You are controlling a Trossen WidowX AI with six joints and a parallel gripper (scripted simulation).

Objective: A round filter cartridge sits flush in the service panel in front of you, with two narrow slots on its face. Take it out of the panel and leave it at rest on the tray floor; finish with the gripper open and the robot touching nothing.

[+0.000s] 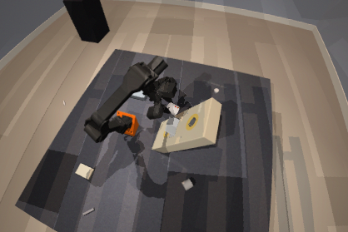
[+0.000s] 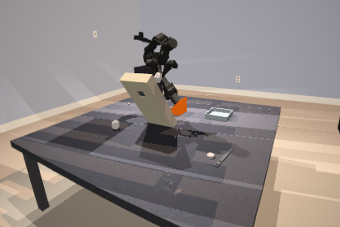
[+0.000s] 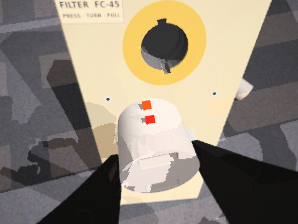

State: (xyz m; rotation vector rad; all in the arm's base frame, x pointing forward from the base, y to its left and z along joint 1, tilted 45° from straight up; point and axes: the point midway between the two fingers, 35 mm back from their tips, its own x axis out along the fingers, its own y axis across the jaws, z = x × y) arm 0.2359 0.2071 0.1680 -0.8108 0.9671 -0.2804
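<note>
My gripper tip is 330 mm past the grey-blue tray, 300 mm above it and 250 mm to the right of it. From my gripper tip the other things lie so: pale flat block: 390 mm behind, 360 mm to the right, 300 mm below; then round filter cartridge: right at my gripper tip; then tan service panel: 120 mm below, 70 mm ahead, 20 mm to the right.
</note>
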